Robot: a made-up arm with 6 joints. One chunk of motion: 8 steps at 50 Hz.
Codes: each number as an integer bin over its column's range. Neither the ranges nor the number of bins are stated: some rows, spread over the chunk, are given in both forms.
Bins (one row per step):
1: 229 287 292 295 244 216
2: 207 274 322 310 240 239
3: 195 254 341 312 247 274
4: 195 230 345 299 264 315
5: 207 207 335 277 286 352
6: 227 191 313 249 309 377
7: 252 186 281 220 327 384
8: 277 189 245 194 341 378
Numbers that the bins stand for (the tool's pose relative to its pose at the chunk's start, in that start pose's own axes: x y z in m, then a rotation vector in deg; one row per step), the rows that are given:
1: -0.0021 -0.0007 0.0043 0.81 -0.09 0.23
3: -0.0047 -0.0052 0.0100 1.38 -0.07 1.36
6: -0.0022 -0.0138 0.0068 -0.72 0.42 3.38
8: 0.0017 -0.0141 -0.0012 -2.55 0.67 3.40
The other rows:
2: -0.0038 -0.0025 0.0078 1.31 -0.12 0.68
4: -0.0047 -0.0085 0.0105 0.95 0.07 2.16
5: -0.0038 -0.0116 0.0093 0.22 0.24 2.89
7: -0.0003 -0.0145 0.0030 -1.68 0.56 3.51

